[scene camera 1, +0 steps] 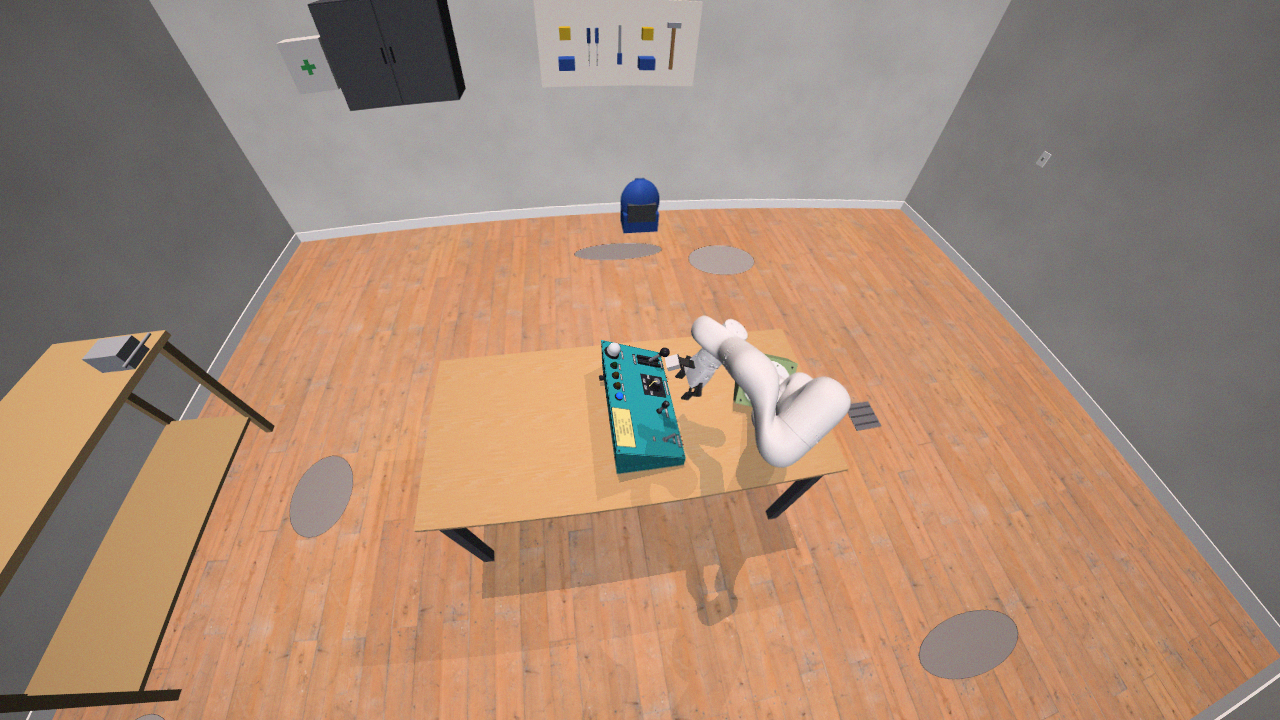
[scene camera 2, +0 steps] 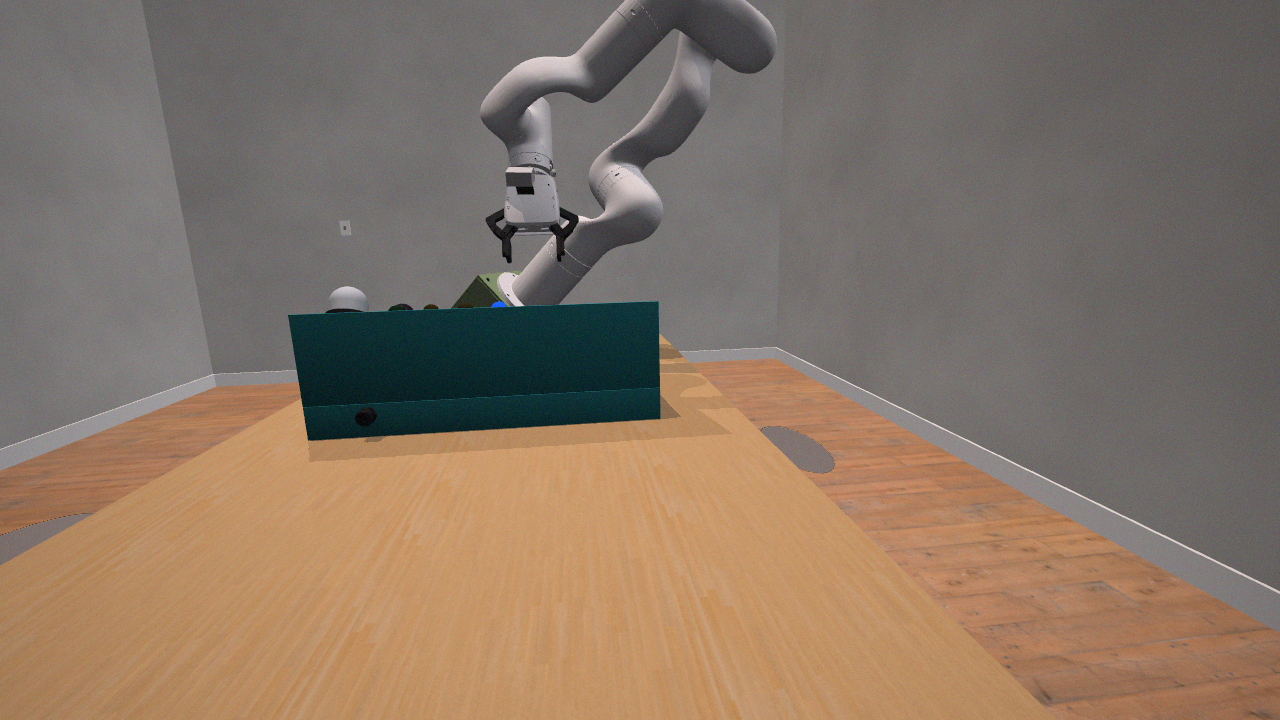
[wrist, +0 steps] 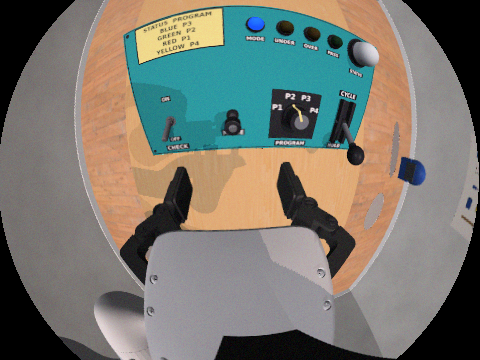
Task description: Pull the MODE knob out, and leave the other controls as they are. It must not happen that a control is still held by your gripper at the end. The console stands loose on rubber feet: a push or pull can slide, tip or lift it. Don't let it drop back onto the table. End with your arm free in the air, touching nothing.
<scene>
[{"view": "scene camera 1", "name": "my gripper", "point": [681,388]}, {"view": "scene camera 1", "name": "teal console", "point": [640,430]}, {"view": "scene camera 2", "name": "my gripper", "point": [534,259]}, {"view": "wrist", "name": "my gripper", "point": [233,175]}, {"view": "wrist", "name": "teal console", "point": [188,73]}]
</scene>
